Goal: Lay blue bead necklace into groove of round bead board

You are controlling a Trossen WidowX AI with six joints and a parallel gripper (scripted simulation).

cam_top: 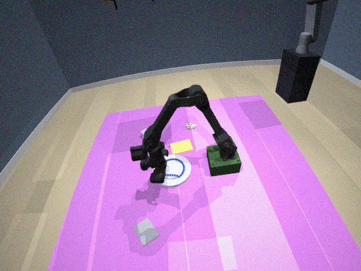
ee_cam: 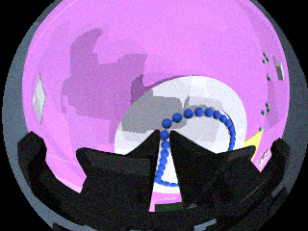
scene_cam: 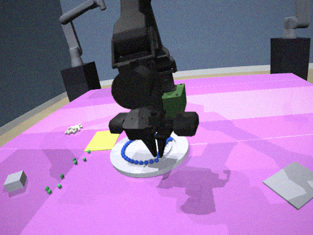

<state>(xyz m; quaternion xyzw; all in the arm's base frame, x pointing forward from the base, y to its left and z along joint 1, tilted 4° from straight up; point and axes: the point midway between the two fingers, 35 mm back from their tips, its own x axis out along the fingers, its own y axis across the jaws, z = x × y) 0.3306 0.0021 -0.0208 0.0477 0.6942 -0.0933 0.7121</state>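
Right now the round white bead board is 5 cm behind my gripper tip, 3 cm to the right of it and 1 cm below it. Also, from my gripper tip: yellow sheet (19 cm to the right, 12 cm behind, 1 cm below); then grey tile (27 cm to the left, 10 cm ahead, 1 cm below); then cube (36 cm to the right, 10 cm ahead).
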